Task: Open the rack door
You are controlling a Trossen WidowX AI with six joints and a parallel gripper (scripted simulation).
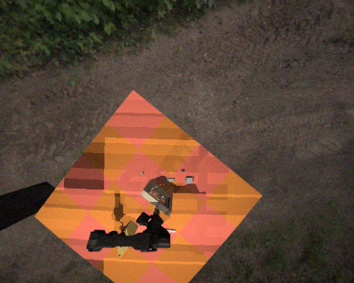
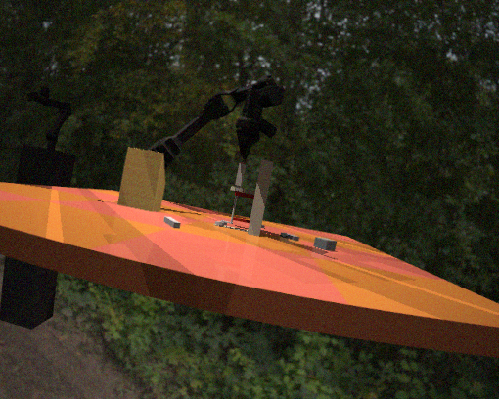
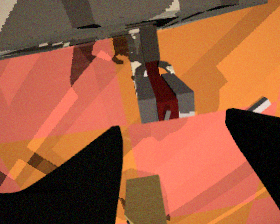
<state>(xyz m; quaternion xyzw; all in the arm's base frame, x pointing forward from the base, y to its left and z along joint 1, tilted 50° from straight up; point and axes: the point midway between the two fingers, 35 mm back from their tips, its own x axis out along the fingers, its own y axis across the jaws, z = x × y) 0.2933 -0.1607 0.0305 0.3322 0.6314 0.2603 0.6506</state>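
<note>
Right now my gripper tip is 10 mm past the door handle and 90 mm above it.
</note>
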